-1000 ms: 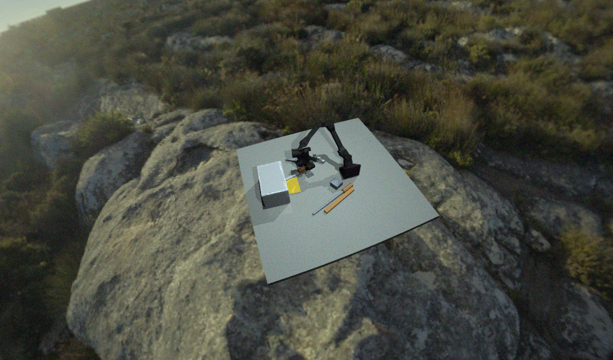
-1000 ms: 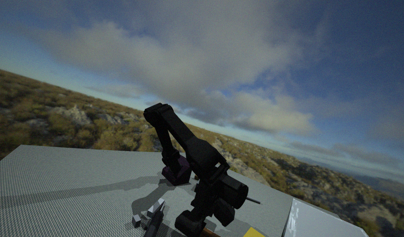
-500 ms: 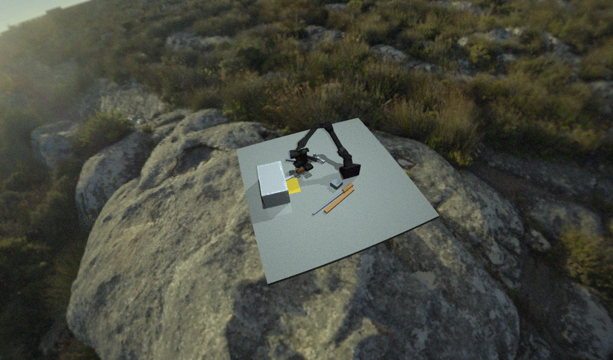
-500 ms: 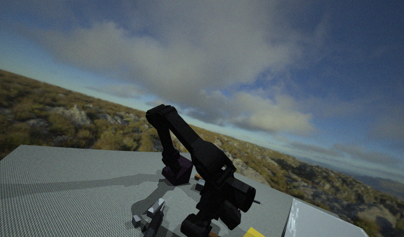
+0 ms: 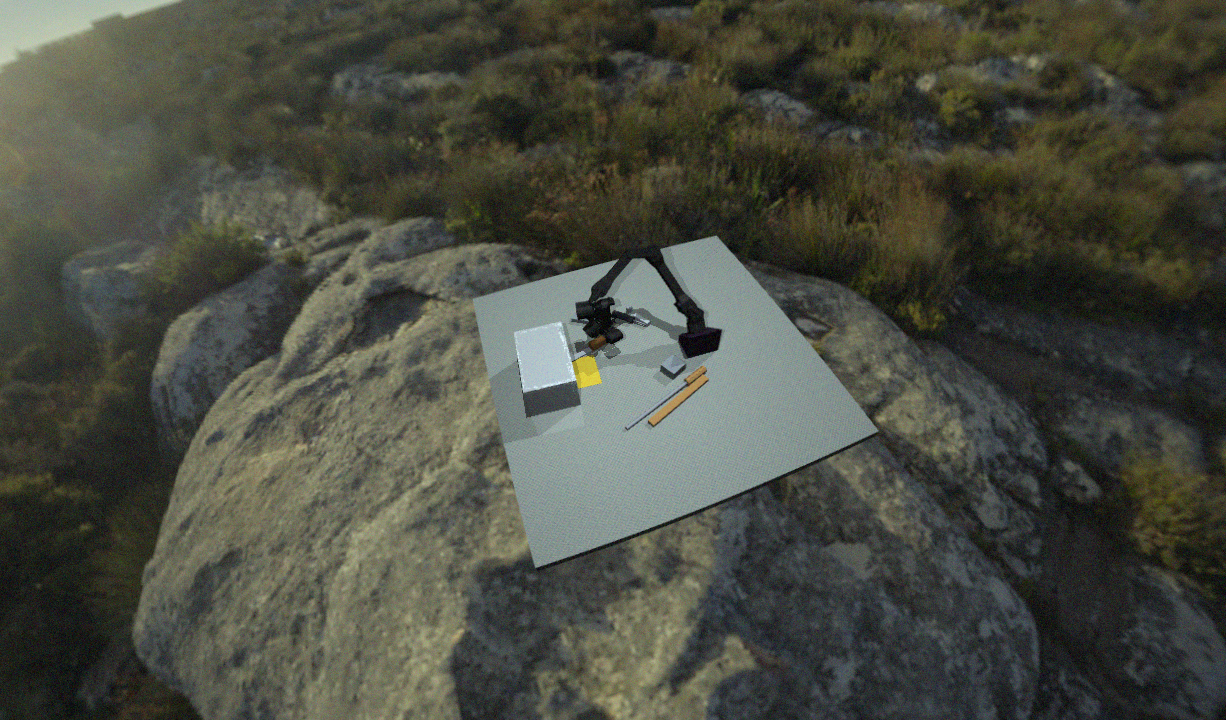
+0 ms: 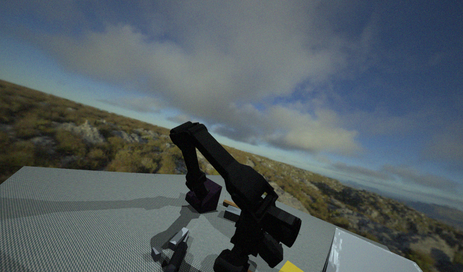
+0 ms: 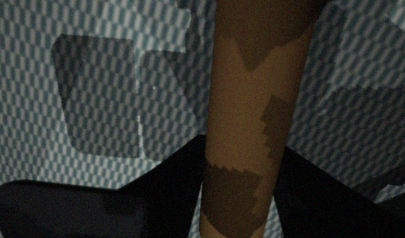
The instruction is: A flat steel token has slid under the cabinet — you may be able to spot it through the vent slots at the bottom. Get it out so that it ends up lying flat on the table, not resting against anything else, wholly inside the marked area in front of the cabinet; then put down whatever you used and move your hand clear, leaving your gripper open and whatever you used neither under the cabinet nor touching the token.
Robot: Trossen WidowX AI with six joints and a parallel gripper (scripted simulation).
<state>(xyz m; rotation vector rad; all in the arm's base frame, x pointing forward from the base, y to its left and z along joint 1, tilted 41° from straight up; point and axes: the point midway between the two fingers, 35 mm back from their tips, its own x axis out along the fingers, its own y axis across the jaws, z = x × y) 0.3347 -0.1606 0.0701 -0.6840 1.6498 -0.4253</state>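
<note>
Right now the grey bar is 180 mm behind my gripper tip and 40 mm to the right of it. Round my gripper tip: grey block: 250 mm to the left, 180 mm behind, 10 mm above; small grey cube: 160 mm behind, 120 mm to the right; wooden stick: 390 mm to the left, 140 mm behind.
</note>
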